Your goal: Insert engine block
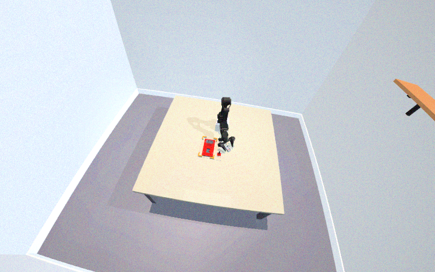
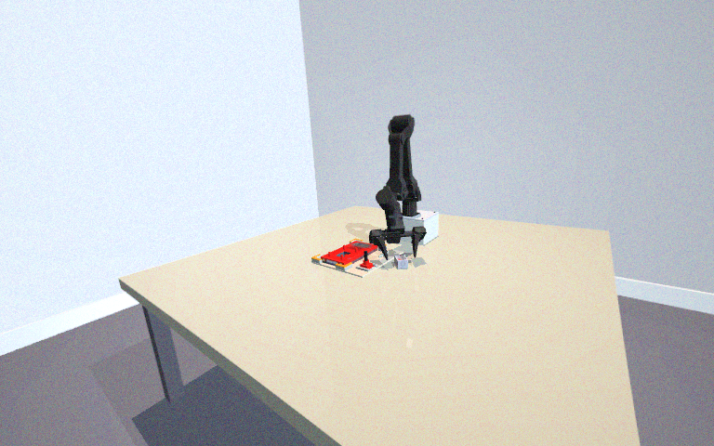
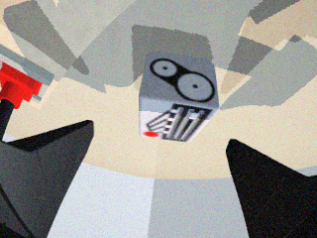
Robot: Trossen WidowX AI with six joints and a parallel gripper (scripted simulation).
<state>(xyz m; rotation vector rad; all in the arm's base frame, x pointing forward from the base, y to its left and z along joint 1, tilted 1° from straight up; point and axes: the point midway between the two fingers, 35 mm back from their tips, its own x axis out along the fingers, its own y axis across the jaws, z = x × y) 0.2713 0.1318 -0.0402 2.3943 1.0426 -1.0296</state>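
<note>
Right now the engine block is 2 cm behind my gripper tip, 1 cm to the right of it and 2 cm below it.
</note>
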